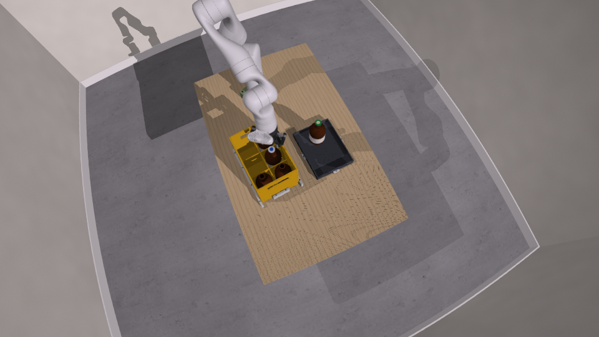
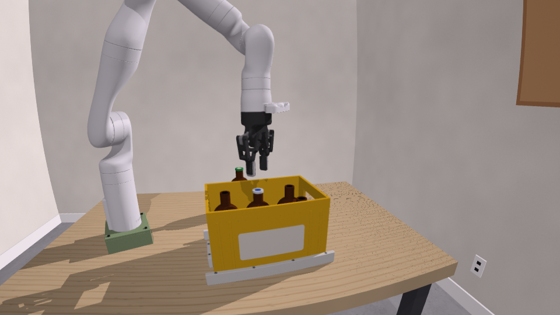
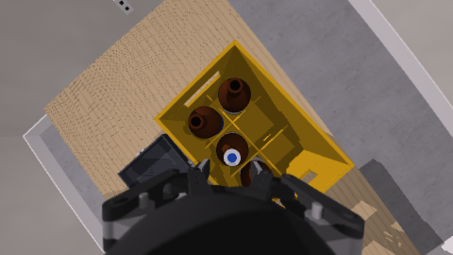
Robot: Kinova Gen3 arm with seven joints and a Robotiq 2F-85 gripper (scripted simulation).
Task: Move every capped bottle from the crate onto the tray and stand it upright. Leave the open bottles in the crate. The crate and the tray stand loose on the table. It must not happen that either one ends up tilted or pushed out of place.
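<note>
Right now my hand is 140 mm above the blue-capped brown bottle. Also, from my hand: yellow crate (140 mm below, 40 mm to the right); then dark tray (230 mm to the left, 210 mm below, 40 mm ahead).
</note>
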